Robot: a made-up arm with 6 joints.
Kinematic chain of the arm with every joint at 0, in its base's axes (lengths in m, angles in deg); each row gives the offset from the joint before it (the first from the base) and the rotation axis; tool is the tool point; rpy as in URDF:
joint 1: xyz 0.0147 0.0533 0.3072 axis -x
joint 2: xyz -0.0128 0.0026 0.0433 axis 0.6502 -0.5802 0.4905
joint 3: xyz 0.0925 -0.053 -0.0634 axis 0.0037 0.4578 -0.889
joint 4: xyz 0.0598 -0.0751 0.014 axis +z
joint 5: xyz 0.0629 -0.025 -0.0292 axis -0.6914 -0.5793 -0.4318
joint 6: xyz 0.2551 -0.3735 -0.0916 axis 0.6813 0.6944 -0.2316
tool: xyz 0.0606 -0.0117 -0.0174 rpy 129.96 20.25 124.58
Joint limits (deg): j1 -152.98..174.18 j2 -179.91..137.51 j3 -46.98..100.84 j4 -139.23..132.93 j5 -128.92..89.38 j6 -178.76..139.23
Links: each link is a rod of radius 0.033 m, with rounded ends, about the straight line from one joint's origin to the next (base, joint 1, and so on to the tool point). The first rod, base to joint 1, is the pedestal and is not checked.
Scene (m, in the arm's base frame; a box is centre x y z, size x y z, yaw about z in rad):
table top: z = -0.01
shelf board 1: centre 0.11 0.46 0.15 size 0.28 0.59 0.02 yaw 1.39
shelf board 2: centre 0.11 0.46 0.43 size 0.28 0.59 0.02 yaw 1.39
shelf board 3: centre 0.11 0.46 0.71 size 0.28 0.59 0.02 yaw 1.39
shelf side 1: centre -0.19 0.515 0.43 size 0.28 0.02 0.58 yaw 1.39
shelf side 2: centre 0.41 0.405 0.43 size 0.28 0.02 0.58 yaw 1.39
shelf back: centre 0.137 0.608 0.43 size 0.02 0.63 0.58 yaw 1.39
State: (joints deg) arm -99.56 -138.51 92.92 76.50 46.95 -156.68
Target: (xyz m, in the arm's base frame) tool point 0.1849 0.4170 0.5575
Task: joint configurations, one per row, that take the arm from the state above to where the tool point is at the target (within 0.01 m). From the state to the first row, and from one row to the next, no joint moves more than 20 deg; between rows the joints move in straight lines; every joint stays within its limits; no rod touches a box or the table.
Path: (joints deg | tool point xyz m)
1: -97.82 -138.23 91.36 58.12 43.40 -158.98 | 0.1024 -0.5520 0.2679
2: -96.08 -137.95 89.79 39.74 39.86 -161.28 | 0.1390 -0.5337 0.3868
3: -94.34 -137.67 88.23 21.37 36.31 -163.58 | 0.1755 -0.4791 0.4970
4: -92.61 -137.39 86.66 2.99 32.76 -165.88 | 0.2066 -0.3915 0.5884
5: -90.87 -137.11 85.10 -15.39 29.21 -168.18 | 0.2275 -0.2777 0.6522
6: -89.13 -136.83 83.54 -33.77 25.67 -170.49 | 0.2340 -0.1478 0.6820
7: -87.39 -136.55 81.97 -52.15 22.12 -172.79 | 0.2232 -0.0142 0.6750
8: -85.65 -136.27 80.41 -70.52 18.57 -175.09 | 0.1943 0.1105 0.6319
9: -83.91 -136.00 78.85 -88.90 15.03 -177.39 | 0.1478 0.2140 0.5574
10: -72.04 -142.38 84.34 -73.59 11.08 -176.36 | 0.1657 0.2489 0.5781
11: -60.17 -148.76 89.84 -58.29 7.14 -175.34 | 0.1796 0.2971 0.5875
12: -48.30 -155.14 95.34 -42.98 3.19 -174.32 | 0.1865 0.3549 0.5817
13: -36.43 -161.53 100.84 -27.67 -0.76 -173.29 | 0.1849 0.4170 0.5575

